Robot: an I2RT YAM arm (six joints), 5 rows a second.
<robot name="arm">
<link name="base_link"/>
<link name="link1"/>
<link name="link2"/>
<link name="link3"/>
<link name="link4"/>
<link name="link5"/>
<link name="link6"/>
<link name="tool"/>
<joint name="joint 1" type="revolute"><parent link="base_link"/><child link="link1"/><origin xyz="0 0 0.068"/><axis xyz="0 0 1"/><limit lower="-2.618" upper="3.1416"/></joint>
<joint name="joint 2" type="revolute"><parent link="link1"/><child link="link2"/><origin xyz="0.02 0.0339 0.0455"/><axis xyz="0 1 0"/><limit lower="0" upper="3.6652"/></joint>
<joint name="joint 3" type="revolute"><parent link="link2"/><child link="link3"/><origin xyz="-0.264 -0.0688 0"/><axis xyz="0 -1 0"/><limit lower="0" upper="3.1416"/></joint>
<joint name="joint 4" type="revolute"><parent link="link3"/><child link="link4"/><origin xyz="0.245 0.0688 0.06"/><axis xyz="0 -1 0"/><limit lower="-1.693" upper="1.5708"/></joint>
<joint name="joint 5" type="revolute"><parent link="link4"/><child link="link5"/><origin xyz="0.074 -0.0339 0.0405"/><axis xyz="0 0 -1"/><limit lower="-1.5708" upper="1.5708"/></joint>
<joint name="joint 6" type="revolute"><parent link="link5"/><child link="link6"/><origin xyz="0.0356 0 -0.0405"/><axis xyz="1 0 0"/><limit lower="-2.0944" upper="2.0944"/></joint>
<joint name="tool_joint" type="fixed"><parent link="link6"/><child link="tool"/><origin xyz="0 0 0" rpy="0 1.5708 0"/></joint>
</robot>
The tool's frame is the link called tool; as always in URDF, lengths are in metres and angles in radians.
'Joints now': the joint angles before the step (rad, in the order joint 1, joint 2, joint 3, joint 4, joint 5, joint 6). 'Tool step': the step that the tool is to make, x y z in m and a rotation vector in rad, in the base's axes. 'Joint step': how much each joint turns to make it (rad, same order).
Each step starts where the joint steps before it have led.
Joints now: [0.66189 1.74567 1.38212 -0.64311 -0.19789 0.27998]
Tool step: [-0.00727 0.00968 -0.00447 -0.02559 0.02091 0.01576]
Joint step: [0.03369 0.01403 0.00603 -0.02208 0.01515 0.01197]
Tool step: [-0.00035 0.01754 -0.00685 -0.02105 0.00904 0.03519]
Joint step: [0.03626 0.05350 0.04304 -0.01088 0.00919 -0.00413]
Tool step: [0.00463 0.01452 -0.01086 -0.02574 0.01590 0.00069]
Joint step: [0.02076 0.06530 0.04649 -0.00803 0.01683 0.01387]
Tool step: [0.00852 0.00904 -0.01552 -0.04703 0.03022 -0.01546]
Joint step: [0.00364 0.07489 0.04998 -0.02769 0.02063 0.01122]
